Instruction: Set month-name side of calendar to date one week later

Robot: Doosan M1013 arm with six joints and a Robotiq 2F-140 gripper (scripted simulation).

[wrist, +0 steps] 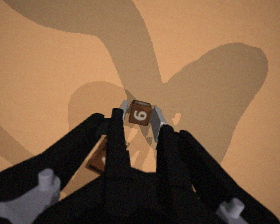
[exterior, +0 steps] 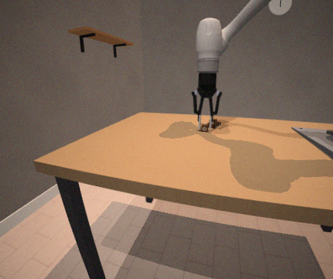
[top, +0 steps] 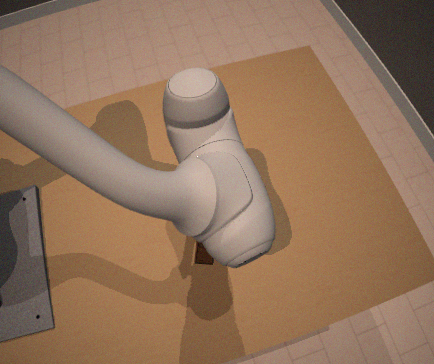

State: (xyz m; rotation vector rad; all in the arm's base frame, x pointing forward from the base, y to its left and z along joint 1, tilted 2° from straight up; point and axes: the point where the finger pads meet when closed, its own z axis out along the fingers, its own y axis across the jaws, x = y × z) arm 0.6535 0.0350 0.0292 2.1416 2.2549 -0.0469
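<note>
Right now my hand is 3 cm above the cube. From my hand the other things lie so: tray: 4 cm behind, 10 cm to the right, 3 cm below.
</note>
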